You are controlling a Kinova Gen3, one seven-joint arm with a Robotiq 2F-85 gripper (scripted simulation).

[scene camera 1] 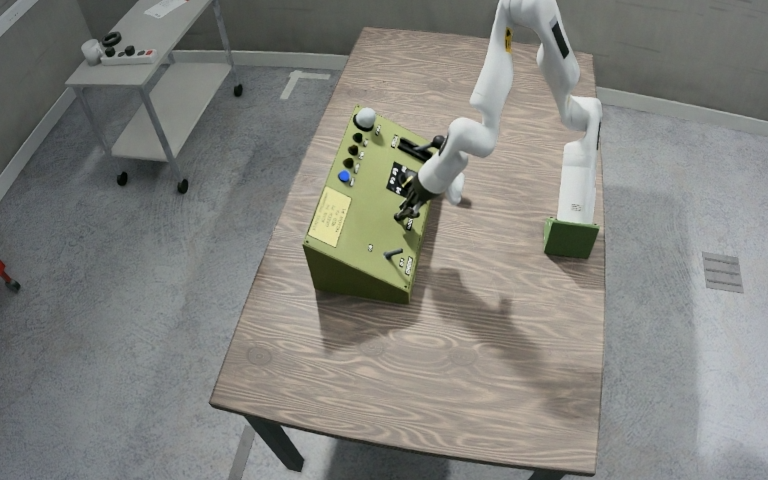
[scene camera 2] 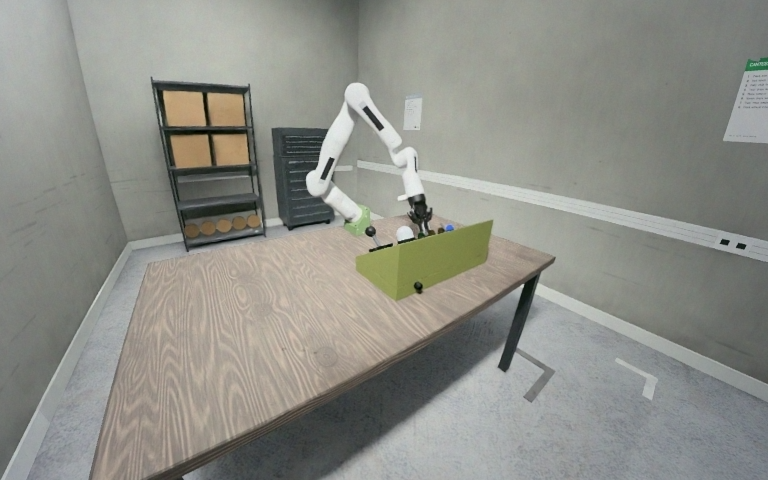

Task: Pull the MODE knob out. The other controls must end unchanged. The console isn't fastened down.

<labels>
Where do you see an olive-green console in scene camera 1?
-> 354, 224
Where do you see an olive-green console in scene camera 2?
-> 399, 271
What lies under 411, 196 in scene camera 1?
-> My gripper.
</labels>
